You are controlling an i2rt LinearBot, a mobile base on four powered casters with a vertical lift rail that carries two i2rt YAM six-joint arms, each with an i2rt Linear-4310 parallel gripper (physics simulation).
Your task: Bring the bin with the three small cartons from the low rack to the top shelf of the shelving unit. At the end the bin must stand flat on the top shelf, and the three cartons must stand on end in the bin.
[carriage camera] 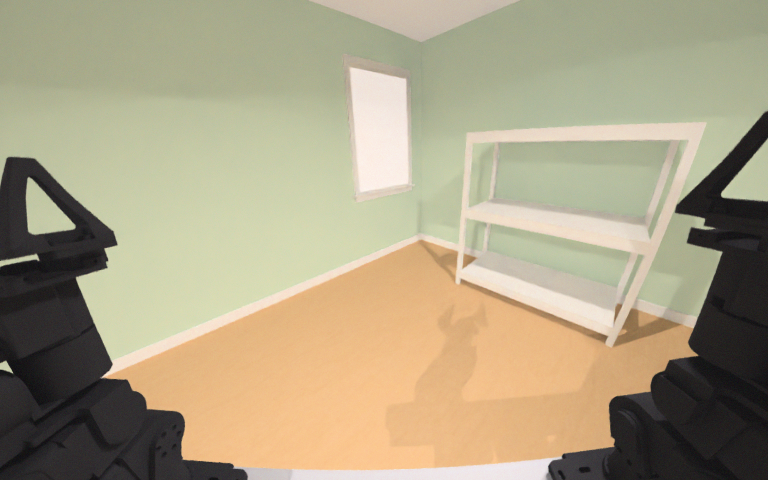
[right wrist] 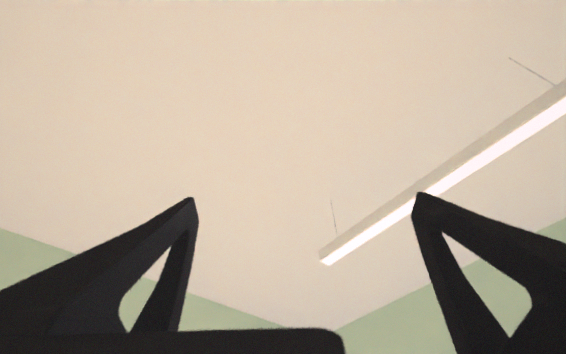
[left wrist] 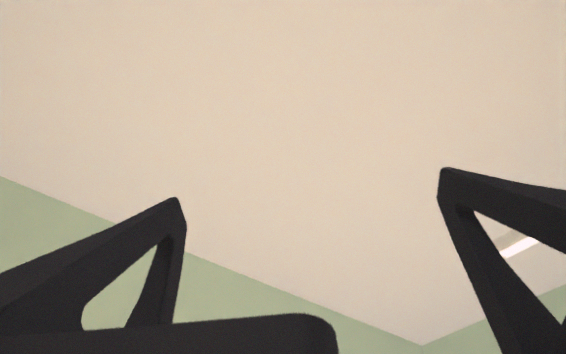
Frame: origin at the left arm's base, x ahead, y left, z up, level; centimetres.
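Seen in the pictures: left gripper, between the fingertips: [left wrist: 308, 197]; right gripper, between the fingertips: [right wrist: 304, 206].
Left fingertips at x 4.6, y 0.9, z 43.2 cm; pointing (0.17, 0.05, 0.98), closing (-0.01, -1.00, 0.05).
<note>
A point is followed by its place in that frame.
A white shelving unit [carriage camera: 577, 133] {x 125.9, y -145.8, z 47.6 cm} stands at the right of the carriage view against the green wall, with a top frame, a middle shelf and a bottom shelf. The upper side of its top shelf is hidden from this height. The bin, the three cartons and the low rack do not show in these views. My left gripper [left wrist: 308, 197] {x 4.6, y 0.9, z 43.2 cm} is open and empty, pointing up toward the ceiling. My right gripper [right wrist: 304, 206] {x 3.1, y -62.4, z 43.9 cm} is open and empty, also pointing up. In the carriage view both grippers stand at the picture's side edges, well apart from the shelving unit.
A window [carriage camera: 380, 130] {x 252.0, y -28.7, z 61.2 cm} is in the wall left of the room corner. Orange floor [carriage camera: 317, 367] {x 88.0, y 17.9, z -85.7 cm} lies between the robot and the shelving unit, with the robot's shadow on it. A ceiling lamp [right wrist: 380, 227] {x 98.4, y -99.6, z 122.0 cm} hangs overhead in the right wrist view.
</note>
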